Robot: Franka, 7 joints.
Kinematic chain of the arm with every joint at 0, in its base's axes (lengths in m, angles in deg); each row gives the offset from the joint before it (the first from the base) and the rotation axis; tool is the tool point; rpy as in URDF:
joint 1: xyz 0 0 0.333 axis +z
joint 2: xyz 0 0 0 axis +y
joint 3: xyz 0 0 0.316 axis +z
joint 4: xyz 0.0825 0 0 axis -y
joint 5: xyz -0.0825 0 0.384 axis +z
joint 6: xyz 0 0 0 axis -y
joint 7: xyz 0.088 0 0 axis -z
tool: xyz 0 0 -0.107 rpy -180 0 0
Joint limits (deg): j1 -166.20..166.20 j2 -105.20..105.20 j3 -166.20..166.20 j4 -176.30..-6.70 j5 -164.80..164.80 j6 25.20..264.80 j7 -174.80..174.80
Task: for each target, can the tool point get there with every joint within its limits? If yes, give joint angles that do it. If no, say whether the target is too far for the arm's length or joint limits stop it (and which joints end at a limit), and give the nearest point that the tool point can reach.
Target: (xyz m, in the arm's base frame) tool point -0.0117 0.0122 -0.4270
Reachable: no: joint limits stop it (at a limit: joint 2) | nearest point -0.0463 0.0483 -0.3147 | short by 0.123 m
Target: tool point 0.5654 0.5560 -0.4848
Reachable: no: too far | nearest point 0.4346 0.4273 -0.2489 | short by 0.299 m
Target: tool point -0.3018 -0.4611 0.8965
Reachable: yes | joints -70.80 48.20 -121.47 -55.63 51.76 106.59 -39.38
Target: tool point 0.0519 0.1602 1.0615
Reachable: yes | joints -132.23 -32.45 -29.95 -53.61 -30.77 236.46 -100.00
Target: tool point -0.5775 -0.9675 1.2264
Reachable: no: too far | nearest point -0.3445 -0.5772 0.8660 | short by 0.580 m
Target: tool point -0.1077 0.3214 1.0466
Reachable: yes | joints 102.50 18.68 -25.77 -22.39 -32.82 212.69 6.55
